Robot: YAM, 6 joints.
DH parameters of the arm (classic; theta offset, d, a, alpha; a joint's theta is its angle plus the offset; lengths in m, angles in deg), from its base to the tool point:
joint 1: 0 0.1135 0.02 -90
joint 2: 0 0 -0.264 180
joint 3: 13.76 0 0.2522 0
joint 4: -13.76 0 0.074 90
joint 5: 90 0 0 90
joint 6: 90 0.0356 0 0
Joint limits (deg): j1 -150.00..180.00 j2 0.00..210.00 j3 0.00..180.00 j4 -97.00..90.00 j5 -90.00..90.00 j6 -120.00..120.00
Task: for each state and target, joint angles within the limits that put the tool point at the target. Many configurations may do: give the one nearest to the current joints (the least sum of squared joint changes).
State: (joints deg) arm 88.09 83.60 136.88 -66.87 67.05 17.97
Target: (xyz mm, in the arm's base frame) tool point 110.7 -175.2 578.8
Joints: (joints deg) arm 112.93 47.51 151.48 -70.32 71.09 17.97
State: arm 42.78 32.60 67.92 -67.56 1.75 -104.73
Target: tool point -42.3 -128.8 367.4
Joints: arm 69.42 0.63 77.01 -77.02 9.18 -104.73
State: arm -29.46 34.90 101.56 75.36 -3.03 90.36
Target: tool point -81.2 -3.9 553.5
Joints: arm -1.60 34.48 70.33 79.63 9.98 90.36
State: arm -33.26 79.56 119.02 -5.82 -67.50 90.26
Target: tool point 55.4 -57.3 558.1
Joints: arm -69.76 49.92 92.49 -21.06 -64.61 90.26
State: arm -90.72 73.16 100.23 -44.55 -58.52 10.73
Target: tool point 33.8 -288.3 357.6
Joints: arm -89.26 82.28 81.16 -50.25 -57.68 10.73
